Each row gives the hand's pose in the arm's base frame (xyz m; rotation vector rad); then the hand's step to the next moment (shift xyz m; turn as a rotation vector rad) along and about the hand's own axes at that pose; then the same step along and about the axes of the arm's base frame.
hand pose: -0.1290 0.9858 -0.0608 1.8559 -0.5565 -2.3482
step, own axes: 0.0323 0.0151 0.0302 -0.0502 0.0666 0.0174
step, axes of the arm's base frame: -0.0393 -0.0169 -0.0188 -0.0137 -0.0431 0.0722
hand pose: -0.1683 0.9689 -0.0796 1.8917 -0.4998 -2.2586
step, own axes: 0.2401 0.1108 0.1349 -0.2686 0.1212 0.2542
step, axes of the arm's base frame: -0.1883 -0.1607 -0.1638 -0.2084 0.0138 0.3284
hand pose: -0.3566 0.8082 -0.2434 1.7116 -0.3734 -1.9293
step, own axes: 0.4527 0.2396 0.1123 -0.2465 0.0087 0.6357
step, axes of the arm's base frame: -0.0873 -0.4627 -0.2308 -0.6054 0.0415 0.3109
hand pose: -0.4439 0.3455 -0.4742 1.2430 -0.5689 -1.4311
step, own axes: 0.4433 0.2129 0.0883 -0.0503 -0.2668 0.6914
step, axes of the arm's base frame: 0.0766 -0.4912 0.0497 -0.7386 -0.0766 0.0179
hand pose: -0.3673 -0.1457 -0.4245 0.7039 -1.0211 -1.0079
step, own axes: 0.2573 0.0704 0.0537 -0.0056 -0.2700 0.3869
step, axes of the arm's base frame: 0.0187 -0.2104 0.1715 -0.4506 -0.1109 -0.0851
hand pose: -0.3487 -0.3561 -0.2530 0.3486 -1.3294 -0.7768
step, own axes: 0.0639 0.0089 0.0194 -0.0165 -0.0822 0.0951
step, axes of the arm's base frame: -0.0131 -0.0333 0.0571 -0.1162 -0.0282 -0.0421
